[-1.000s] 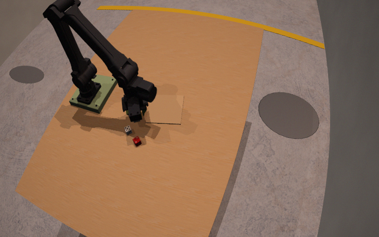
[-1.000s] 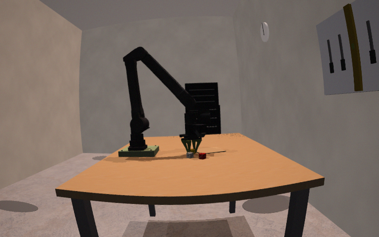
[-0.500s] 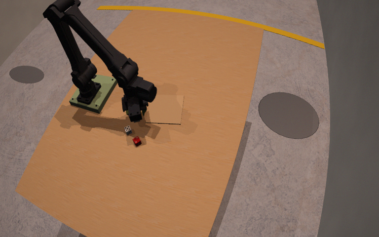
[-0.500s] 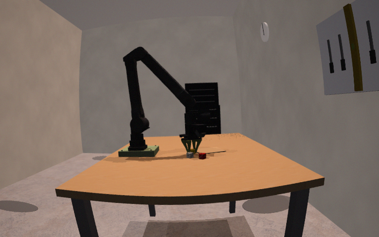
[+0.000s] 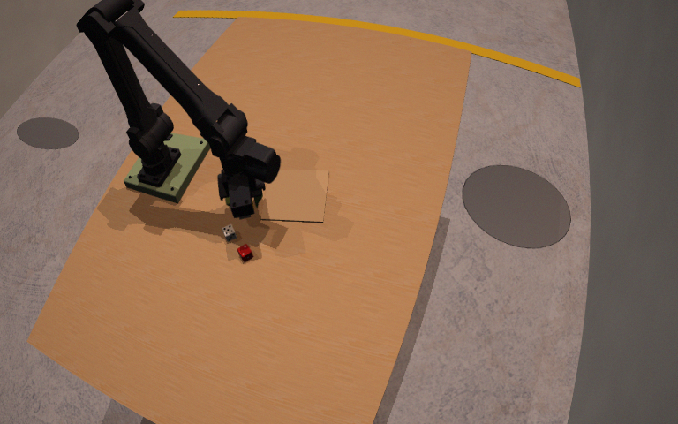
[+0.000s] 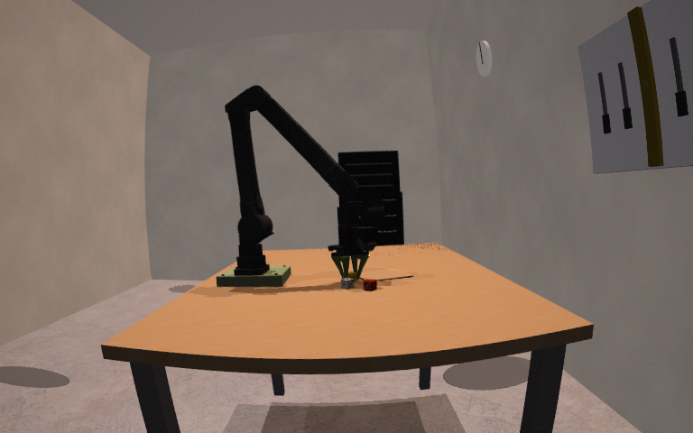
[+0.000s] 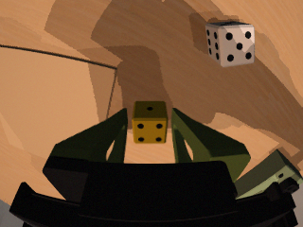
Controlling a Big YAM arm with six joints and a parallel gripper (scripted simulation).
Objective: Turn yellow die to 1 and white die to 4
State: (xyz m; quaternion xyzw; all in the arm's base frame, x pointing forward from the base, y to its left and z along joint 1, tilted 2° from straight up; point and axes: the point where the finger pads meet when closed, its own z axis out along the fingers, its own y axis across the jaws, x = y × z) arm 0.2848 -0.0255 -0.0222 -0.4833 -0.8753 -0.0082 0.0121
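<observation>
Right now my hand is right at the yellow die. The rest, counted from my hand: tan mat 9 cm ahead, 6 cm to the left, 1 cm below; red die 5 cm ahead, 12 cm to the right; white die 1 cm behind, 8 cm to the right.
</observation>
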